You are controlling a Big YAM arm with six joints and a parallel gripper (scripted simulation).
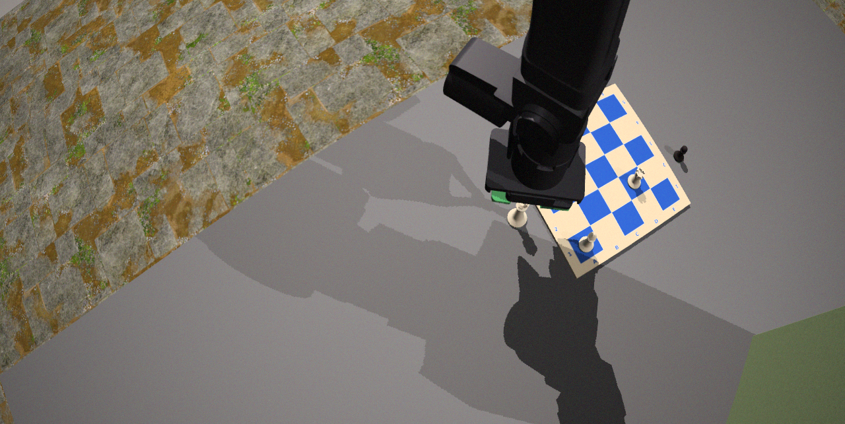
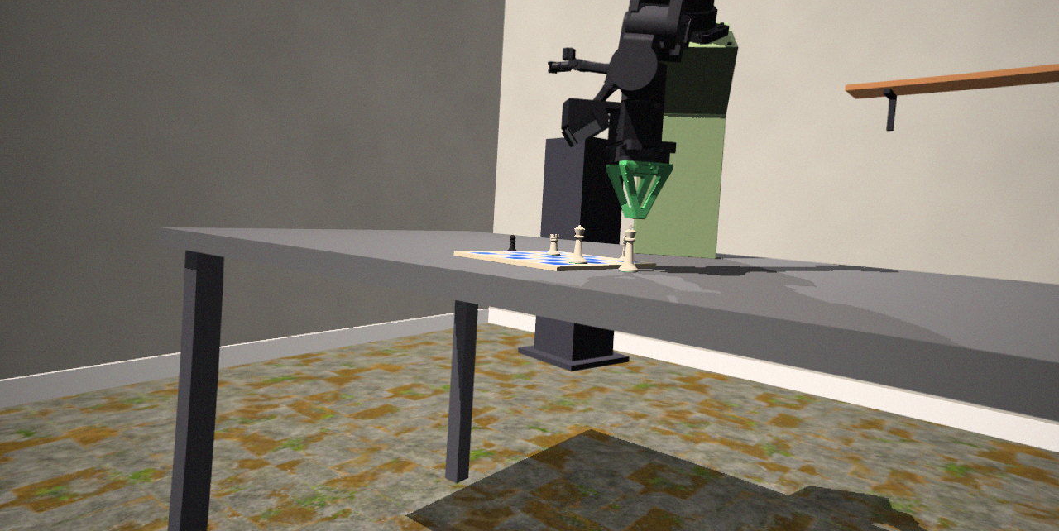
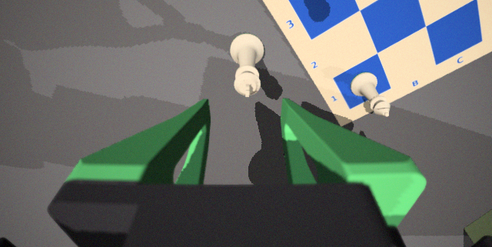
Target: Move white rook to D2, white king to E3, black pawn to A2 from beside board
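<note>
Right now my hand is 5 cm above the white king. Also, from my hand: board 1 cm ahead, 14 cm to the right, 8 cm below; then white pawn 7 cm behind, 7 cm to the right, 5 cm below; then black pawn 1 cm behind, 28 cm to the right, 7 cm below.
</note>
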